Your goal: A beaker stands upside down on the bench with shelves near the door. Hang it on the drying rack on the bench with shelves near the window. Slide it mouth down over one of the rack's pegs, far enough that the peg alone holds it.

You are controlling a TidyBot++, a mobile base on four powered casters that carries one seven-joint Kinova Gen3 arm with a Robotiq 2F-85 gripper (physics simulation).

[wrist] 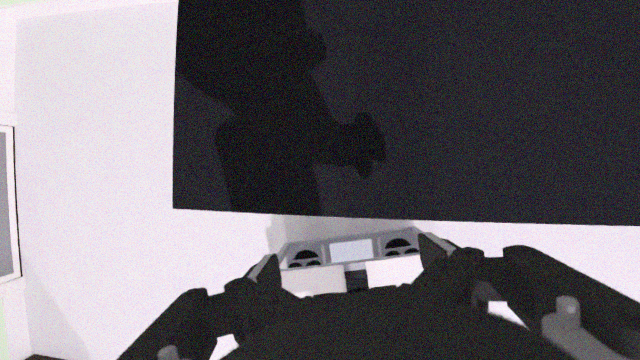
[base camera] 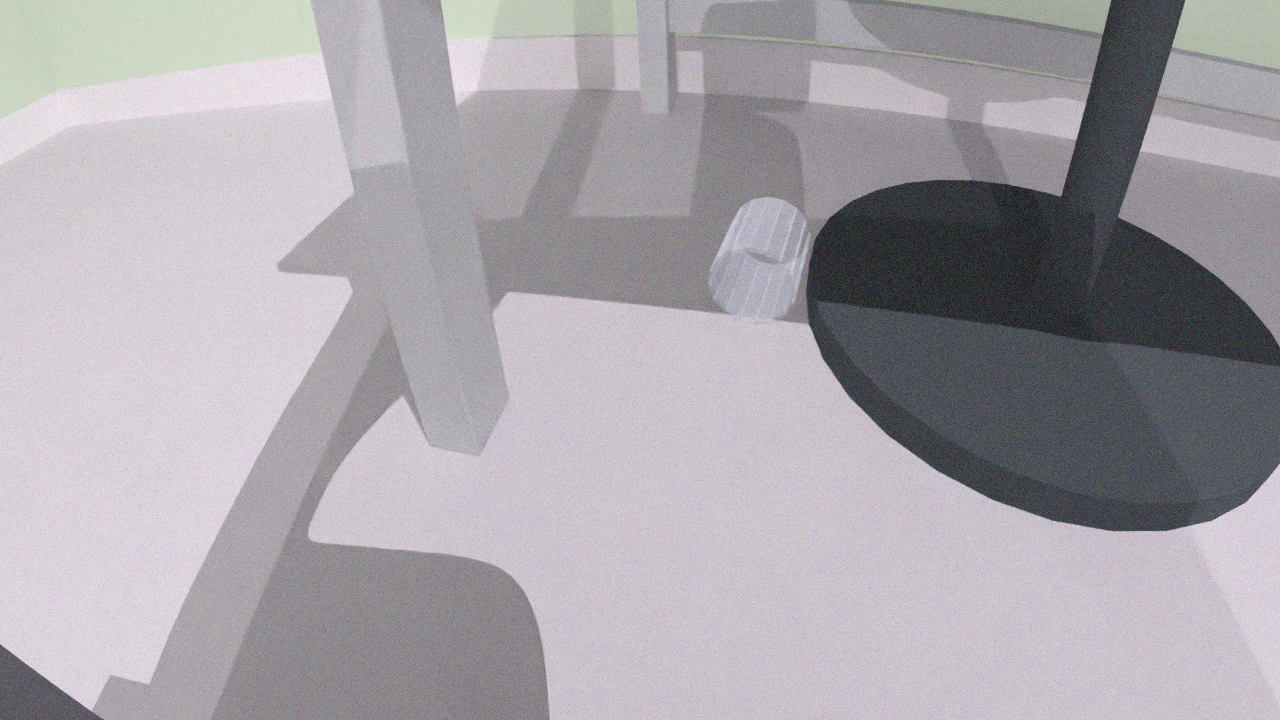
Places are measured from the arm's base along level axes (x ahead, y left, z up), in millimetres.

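Pixels of known places: gripper, fingertip midpoint: (wrist: 348,259).
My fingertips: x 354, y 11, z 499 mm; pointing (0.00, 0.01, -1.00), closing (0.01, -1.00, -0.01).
Ahead of a thing's pixels: the offset from my fingertips to its top centre. "*": to the spot under its first point. Level surfaces: height alone.
A clear, ribbed beaker {dx +245, dy -72, dz -824 mm} (base camera: 760,259) shows in the base camera view, low over or on the floor, left of a dark round stand base. It looks tilted; whether it touches the floor is hard to tell. My gripper (wrist: 348,259) is open at the bottom of the wrist view, with nothing between its fingers. The beaker does not show in the wrist view. A dark bench top {dz -133 mm} (wrist: 475,125) fills the upper right there, with the arm's shadow on it. The drying rack and its pegs do not show in either view.
The dark round base {dx +208, dy -339, dz -865 mm} (base camera: 1002,402) with its post {* dx +186, dy -327, dz -681 mm} (base camera: 1123,107) stands at the right. A grey leg {* dx +53, dy +129, dz -721 mm} (base camera: 420,232) stands left of centre, another leg {* dx +687, dy +30, dz -817 mm} (base camera: 656,62) near the wall. A grey panel with a pale rectangle (wrist: 351,250) shows below the bench edge, beyond the fingers.
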